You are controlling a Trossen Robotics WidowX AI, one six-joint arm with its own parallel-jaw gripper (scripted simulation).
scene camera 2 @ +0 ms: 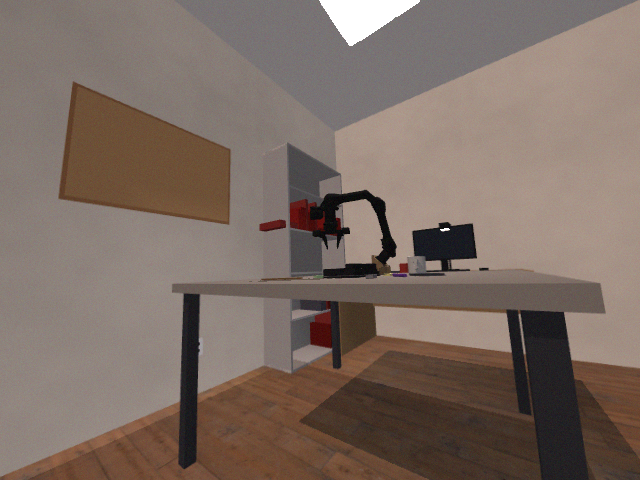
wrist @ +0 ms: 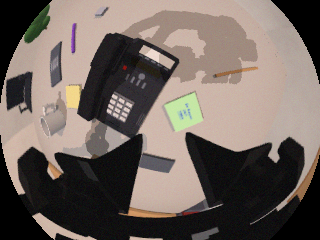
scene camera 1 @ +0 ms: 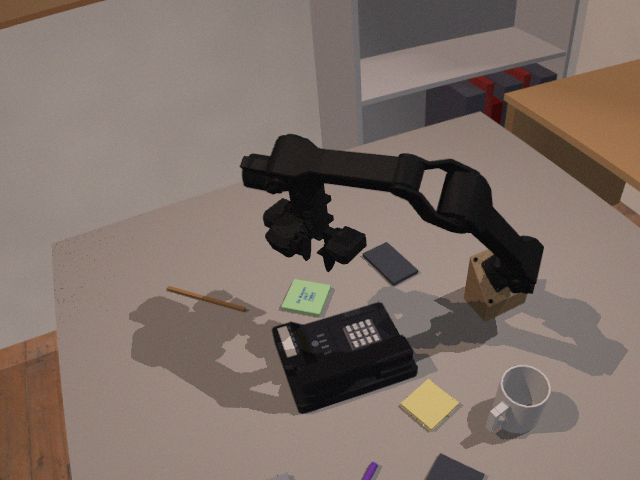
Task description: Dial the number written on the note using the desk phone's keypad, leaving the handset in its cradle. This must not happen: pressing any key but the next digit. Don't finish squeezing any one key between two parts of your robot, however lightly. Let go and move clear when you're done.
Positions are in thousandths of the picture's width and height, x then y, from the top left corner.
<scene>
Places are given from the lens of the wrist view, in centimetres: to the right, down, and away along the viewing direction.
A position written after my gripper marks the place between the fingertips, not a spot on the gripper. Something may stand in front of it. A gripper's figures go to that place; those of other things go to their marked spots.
my gripper (wrist: 514, 569): 0, 2, 10
desk phone (wrist: 439, 319): -4, -9, 18
</scene>
